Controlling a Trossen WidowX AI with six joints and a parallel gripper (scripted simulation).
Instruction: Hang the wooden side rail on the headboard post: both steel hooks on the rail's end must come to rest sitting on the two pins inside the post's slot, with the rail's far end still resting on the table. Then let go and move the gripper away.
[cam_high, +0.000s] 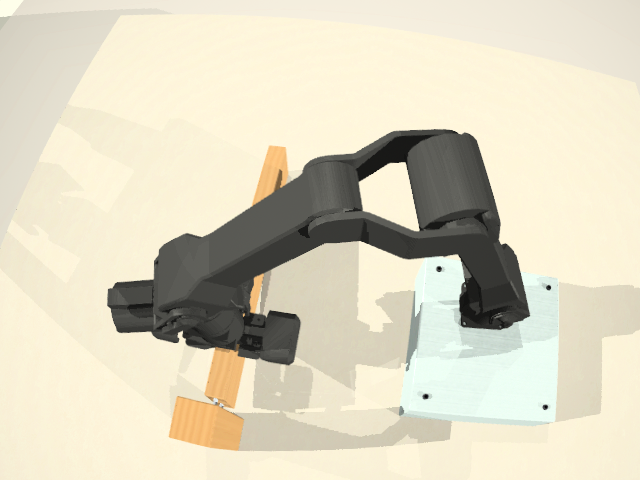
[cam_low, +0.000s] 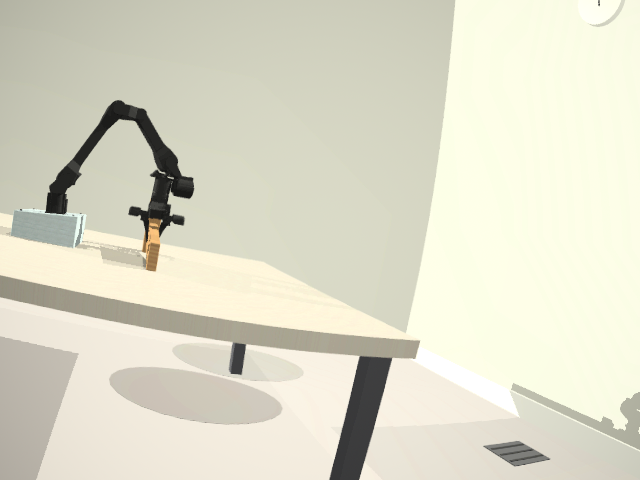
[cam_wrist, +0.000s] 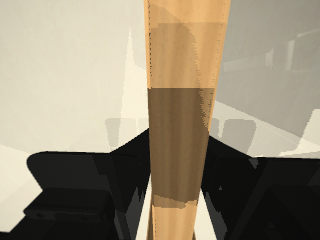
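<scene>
Right now the headboard post is 120 mm to the left of my gripper tip, 40 mm above it and 10 mm ahead of it.
</scene>
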